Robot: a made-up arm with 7 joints.
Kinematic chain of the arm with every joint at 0, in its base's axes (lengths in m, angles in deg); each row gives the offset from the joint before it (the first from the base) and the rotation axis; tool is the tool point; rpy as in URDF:
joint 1: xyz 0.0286 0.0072 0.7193 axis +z
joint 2: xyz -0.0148 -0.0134 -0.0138 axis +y
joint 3: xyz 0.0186 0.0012 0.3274 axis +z
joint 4: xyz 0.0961 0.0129 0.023 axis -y
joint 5: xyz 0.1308 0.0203 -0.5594 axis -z
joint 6: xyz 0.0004 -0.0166 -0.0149 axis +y
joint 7: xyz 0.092 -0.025 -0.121 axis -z
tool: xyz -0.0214 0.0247 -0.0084 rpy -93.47 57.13 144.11
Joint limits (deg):
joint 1: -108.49..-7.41
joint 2: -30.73..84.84
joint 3: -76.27..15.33
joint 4: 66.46..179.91
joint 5: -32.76..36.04
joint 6: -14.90..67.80
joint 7: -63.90..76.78
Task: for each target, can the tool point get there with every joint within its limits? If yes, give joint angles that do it. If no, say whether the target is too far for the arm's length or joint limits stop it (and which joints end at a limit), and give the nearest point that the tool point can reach.
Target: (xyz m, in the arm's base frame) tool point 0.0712 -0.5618 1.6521
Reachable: yes | joints -91.02 8.75 5.70 146.45 5.15 48.25 66.11
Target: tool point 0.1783 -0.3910 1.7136
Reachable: yes | joints -27.43 11.16 -66.91 152.62 13.82 15.11 -33.20
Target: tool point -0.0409 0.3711 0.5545
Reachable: no: joint limits stop it (at a limit: joint 1, joint 2, joint 3, joint 4, joint 5, joint 6) | nearest point 0.2101 0.2194 0.0111 | short by 0.617 m
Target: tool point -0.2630 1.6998 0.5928
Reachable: no: too far | nearest point -0.0866 0.6757 1.4996 | short by 1.379 m
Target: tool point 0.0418 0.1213 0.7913
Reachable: no: joint limits stop it (at a limit: joint 1, joint 2, joint 3, joint 4, joint 5, joint 6) | nearest point 0.5948 0.1655 1.1543 | short by 0.663 m
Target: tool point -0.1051 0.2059 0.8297
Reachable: no: joint limits stop it (at a limit: joint 1, joint 2, joint 3, joint 4, joint 6) | nearest point -0.6866 0.1628 0.8920 | short by 0.586 m
